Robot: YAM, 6 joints.
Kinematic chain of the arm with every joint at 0, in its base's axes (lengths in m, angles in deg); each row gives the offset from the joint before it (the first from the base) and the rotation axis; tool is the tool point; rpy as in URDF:
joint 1: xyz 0 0 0.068 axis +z
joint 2: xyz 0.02 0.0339 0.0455 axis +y
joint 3: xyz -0.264 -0.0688 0 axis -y
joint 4: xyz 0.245 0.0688 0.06 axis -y
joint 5: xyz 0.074 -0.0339 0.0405 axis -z
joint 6: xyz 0.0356 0 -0.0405 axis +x
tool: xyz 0 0 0 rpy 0 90 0
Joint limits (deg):
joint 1: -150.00..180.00
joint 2: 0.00..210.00
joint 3: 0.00..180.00
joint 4: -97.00..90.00
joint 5: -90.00..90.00
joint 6: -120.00..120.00
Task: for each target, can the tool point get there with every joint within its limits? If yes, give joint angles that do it. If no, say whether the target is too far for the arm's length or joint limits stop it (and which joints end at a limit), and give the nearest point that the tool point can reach.
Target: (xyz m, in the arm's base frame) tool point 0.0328 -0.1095 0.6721
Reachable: yes | joints -56.17 90.01 162.75 -42.60 71.40 47.05
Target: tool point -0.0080 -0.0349 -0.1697
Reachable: yes | joints -95.94 186.93 30.14 42.46 7.04 -91.82
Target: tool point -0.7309 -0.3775 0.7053
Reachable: no: too far | nearest point -0.4550 -0.2588 0.4851 | short by 0.372 m
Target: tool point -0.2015 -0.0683 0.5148
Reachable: yes | joints 24.64 25.34 120.57 -66.01 -37.97 64.02
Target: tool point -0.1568 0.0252 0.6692
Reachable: yes | joints -16.48 49.37 126.98 12.17 34.86 -39.30
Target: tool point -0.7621 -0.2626 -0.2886
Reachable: no: too far | nearest point -0.5031 -0.2707 -0.1738 | short by 0.283 m
